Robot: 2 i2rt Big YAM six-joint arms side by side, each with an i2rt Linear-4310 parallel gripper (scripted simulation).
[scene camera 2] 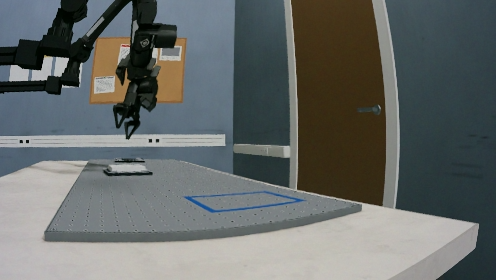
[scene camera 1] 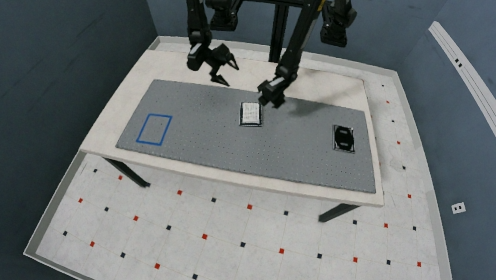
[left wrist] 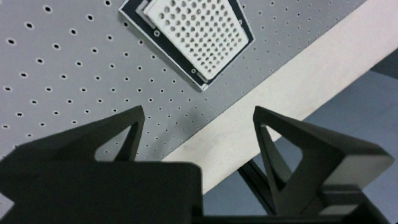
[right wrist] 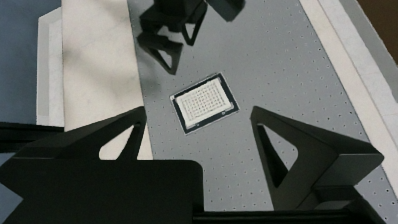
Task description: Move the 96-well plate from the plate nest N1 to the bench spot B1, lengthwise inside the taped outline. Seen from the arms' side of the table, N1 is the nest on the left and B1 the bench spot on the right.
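The left gripper is in view, and the right wrist view shows it too. The right gripper can be seen as well, and it also appears in the right wrist view. A white 96-well plate is part of the scene with the grippers.
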